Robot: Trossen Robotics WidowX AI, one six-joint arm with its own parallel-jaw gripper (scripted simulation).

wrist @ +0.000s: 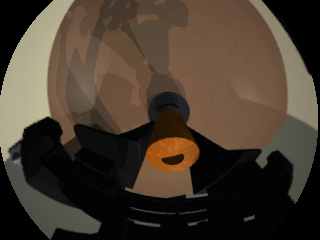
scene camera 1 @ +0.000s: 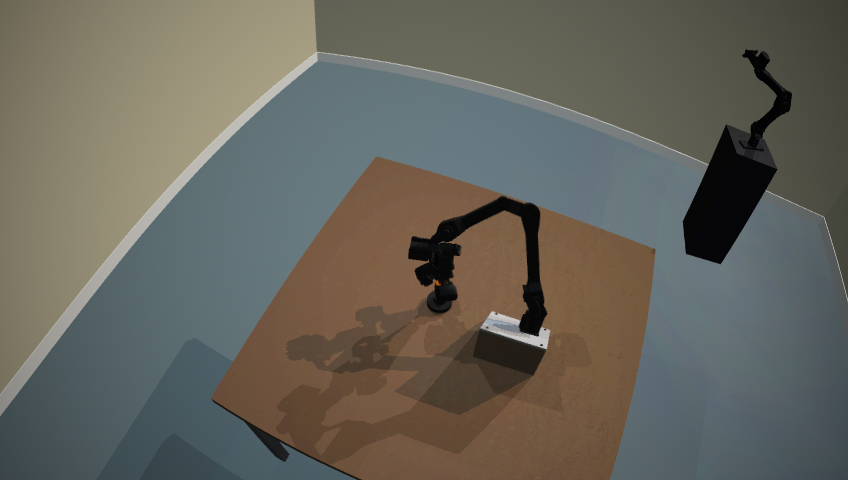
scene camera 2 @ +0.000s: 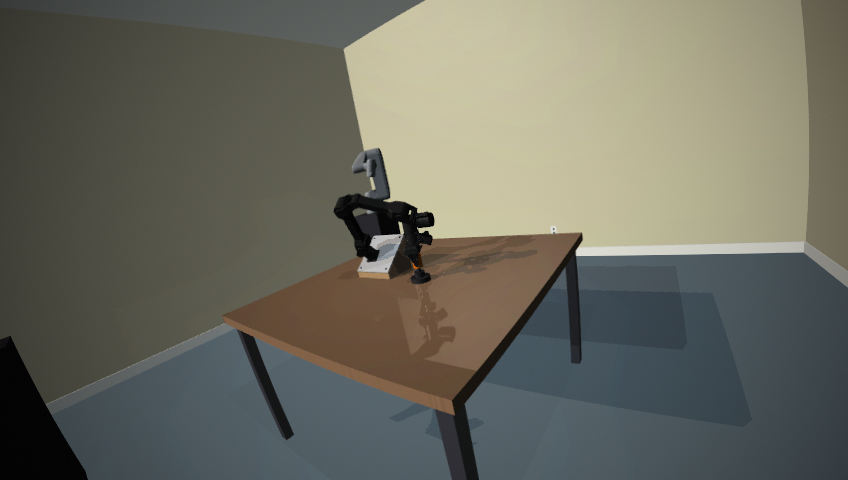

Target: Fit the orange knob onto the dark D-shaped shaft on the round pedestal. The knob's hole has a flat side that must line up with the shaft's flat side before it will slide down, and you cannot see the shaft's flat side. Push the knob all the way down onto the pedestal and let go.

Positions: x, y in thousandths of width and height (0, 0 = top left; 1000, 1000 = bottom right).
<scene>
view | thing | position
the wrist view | my gripper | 530, 527
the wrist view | orange knob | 536, 619
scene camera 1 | my gripper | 521, 607
</scene>
